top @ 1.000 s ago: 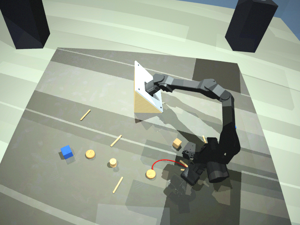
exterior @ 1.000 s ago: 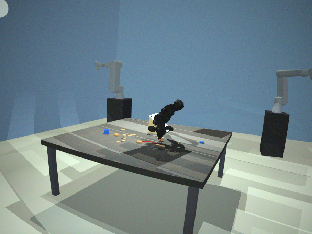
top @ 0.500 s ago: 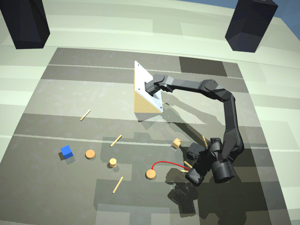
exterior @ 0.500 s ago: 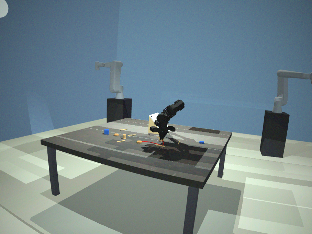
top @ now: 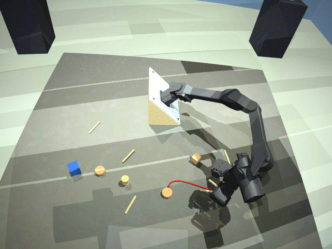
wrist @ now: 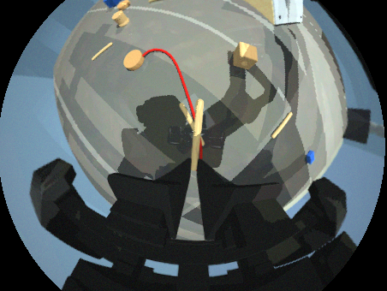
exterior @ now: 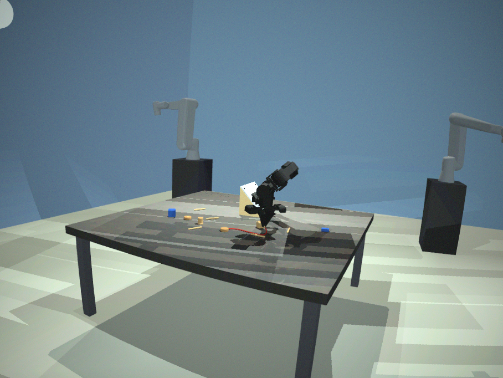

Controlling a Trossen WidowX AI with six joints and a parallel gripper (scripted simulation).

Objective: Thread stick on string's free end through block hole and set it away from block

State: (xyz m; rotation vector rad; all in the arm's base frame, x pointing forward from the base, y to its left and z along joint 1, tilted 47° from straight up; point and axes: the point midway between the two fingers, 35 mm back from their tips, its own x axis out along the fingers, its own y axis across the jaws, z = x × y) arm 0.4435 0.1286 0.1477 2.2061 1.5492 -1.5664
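The wooden stick is 50 mm below my gripper tip, 20 mm to the right of it and 20 mm behind it. The rest, counted from my gripper tip: blue cube: 570 mm to the right, 130 mm behind, 40 mm below; wooden block: 170 mm behind, 70 mm to the right, 40 mm below; short wooden cylinder: 370 mm to the right, 80 mm behind, 40 mm below.
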